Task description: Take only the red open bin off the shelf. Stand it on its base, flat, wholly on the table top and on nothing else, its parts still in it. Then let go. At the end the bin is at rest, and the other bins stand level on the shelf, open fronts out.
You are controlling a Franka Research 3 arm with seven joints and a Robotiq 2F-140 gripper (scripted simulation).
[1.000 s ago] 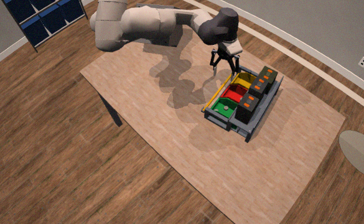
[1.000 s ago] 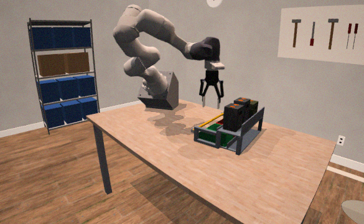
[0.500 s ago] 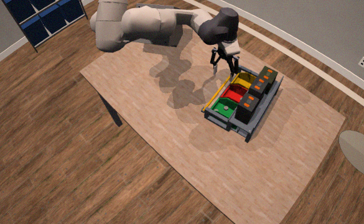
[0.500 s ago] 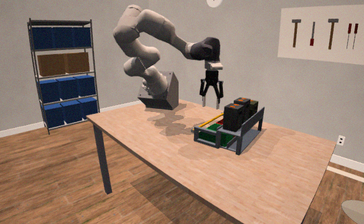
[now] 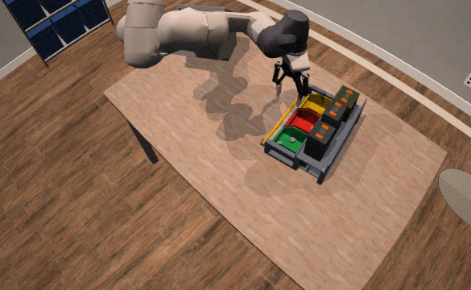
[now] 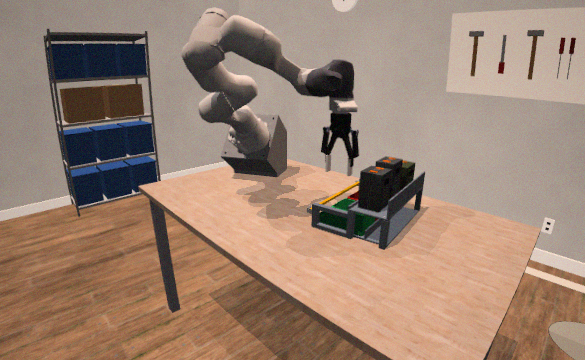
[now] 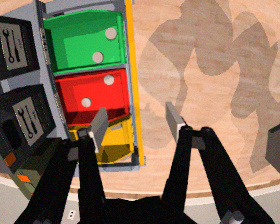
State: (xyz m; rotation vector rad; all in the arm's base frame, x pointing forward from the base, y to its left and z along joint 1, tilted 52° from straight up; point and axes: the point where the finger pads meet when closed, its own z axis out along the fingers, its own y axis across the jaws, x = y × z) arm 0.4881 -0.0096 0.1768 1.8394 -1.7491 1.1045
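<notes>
The yellow bar is 110 mm below my hand. Round my hand: red open bin: 110 mm ahead, 10 mm to the right, 130 mm below; yellow bin: 120 mm ahead, 100 mm to the left, 130 mm below; green bin: 90 mm ahead, 120 mm to the right, 130 mm below.
</notes>
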